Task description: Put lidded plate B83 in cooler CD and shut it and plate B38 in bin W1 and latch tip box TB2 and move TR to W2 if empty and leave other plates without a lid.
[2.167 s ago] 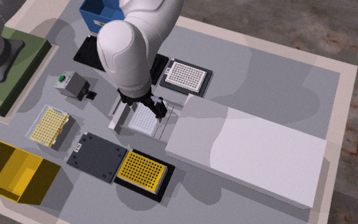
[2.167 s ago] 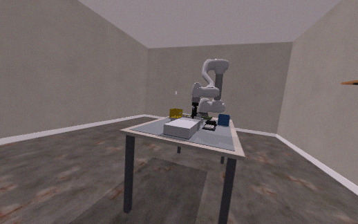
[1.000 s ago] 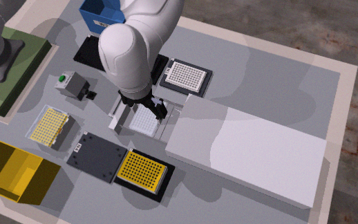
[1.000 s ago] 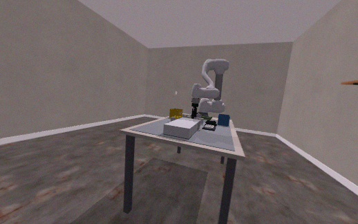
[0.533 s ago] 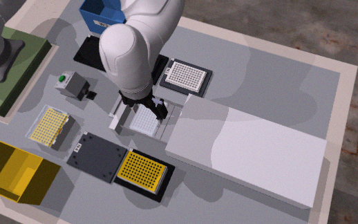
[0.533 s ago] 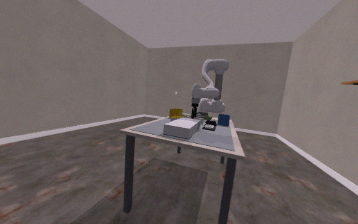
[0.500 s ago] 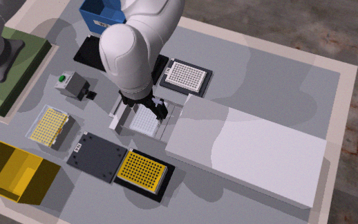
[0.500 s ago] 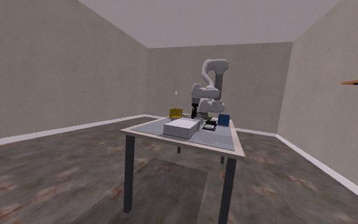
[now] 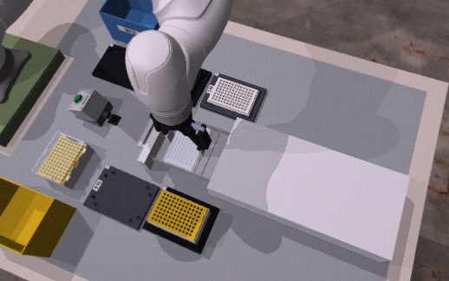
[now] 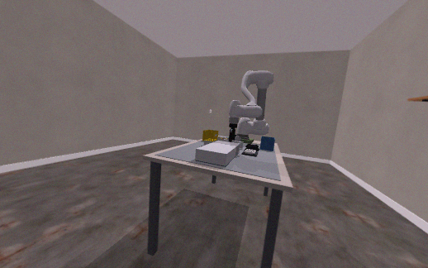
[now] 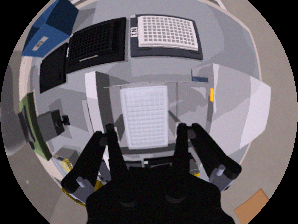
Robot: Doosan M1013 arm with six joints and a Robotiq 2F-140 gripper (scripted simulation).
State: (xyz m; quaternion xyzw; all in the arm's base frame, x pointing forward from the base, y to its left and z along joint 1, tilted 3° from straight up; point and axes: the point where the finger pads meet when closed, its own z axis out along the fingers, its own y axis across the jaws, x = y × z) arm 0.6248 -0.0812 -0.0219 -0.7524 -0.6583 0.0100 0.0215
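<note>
Now: the flat grey lid 1 cm below my hand. Also, from my hand: cooler CD: 17 cm ahead, 2 cm to the right, 1 cm below; clear assay plate: 2 cm below; cooler drawer: 3 cm ahead, 2 cm below.
</note>
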